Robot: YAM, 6 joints.
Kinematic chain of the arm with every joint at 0, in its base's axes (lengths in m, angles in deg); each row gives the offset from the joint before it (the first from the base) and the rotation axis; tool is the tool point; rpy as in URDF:
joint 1: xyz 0 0 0.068 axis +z
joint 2: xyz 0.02 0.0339 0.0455 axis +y
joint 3: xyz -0.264 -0.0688 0 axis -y
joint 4: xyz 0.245 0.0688 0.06 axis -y
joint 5: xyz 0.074 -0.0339 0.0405 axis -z
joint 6: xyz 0.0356 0 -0.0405 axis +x
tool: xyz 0 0 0 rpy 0 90 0
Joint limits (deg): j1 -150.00..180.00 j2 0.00..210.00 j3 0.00..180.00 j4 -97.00..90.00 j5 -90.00..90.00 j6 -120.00..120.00
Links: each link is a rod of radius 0.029 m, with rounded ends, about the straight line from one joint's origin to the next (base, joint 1, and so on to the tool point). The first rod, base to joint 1, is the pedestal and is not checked.
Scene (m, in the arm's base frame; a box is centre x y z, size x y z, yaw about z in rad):
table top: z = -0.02
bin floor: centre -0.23 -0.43 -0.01 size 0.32 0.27 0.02 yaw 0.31
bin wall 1: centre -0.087 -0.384 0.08 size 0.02 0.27 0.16 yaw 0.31
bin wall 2: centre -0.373 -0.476 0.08 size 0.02 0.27 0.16 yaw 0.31
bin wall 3: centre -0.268 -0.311 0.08 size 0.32 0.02 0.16 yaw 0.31
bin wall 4: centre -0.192 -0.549 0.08 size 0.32 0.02 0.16 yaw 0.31
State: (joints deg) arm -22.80 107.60 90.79 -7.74 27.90 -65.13
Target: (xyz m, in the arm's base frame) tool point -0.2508 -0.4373 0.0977
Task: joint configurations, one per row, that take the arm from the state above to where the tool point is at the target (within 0.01 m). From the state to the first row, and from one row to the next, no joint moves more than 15 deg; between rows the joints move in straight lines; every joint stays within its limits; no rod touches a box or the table.
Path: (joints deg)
1: -36.36 109.76 91.94 -7.09 28.50 -65.13
2: -49.91 111.92 93.09 -6.45 29.09 -65.13
3: -63.47 114.08 94.24 -5.80 29.69 -65.13
4: -77.02 116.24 95.40 -5.15 30.29 -65.13
5: -90.58 118.40 96.55 -4.50 30.88 -65.13
6: -104.13 120.56 97.70 -3.86 31.48 -65.13
7: -117.69 122.71 98.85 -3.21 32.08 -65.13
8: -117.72 136.44 93.79 -4.02 31.50 -65.13

